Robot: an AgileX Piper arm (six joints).
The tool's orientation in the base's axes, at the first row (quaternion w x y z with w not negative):
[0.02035, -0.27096, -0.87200, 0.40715]
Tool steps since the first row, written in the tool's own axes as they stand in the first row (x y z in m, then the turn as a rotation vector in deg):
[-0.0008, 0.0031, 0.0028, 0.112, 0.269, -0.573]
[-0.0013, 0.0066, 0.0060, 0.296, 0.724, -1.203]
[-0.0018, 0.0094, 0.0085, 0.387, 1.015, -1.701]
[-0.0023, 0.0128, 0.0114, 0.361, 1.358, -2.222]
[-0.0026, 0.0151, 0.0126, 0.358, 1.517, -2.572]
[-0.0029, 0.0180, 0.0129, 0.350, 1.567, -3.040]
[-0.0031, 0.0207, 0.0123, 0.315, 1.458, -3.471]
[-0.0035, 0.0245, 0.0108, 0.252, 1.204, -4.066]
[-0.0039, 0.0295, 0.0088, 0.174, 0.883, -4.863]
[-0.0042, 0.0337, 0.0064, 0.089, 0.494, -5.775]
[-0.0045, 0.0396, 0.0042, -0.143, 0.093, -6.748]
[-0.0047, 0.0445, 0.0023, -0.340, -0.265, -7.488]
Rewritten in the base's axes. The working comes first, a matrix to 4 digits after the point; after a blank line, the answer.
The tool's axes in the first row as the columns of a matrix, in the base's axes (used below as rounded here):
[-0.8523, 0.4560, -0.2561]
[0.4891, 0.5216, -0.6990]
[-0.1852, -0.7211, -0.6676]

[0.0014, -0.0007, -0.0040, 0.174, 0.596, 0.168]
[0.0026, -0.0014, -0.0085, 0.386, 1.363, 0.226]
[0.0036, -0.0019, -0.0121, 0.569, 1.908, 0.332]
[0.0049, -0.0024, -0.0164, 0.881, 2.438, 0.437]
[0.0059, -0.0022, -0.0188, 1.045, 2.764, 0.557]
[0.0074, -0.0010, -0.0211, 1.195, 3.113, 0.835]
[0.0089, 0.0007, -0.0226, 1.285, 3.341, 1.208]
[0.0114, 0.0035, -0.0242, 1.376, 3.593, 1.800]
[0.0145, 0.0073, -0.0264, 1.500, 3.945, 2.578]
[0.0173, 0.0111, -0.0278, 1.628, 4.338, 3.483]
[0.0208, 0.0155, -0.0305, 1.892, 4.695, 4.464]
[0.0237, 0.0193, -0.0328, 2.087, 4.930, 5.253]

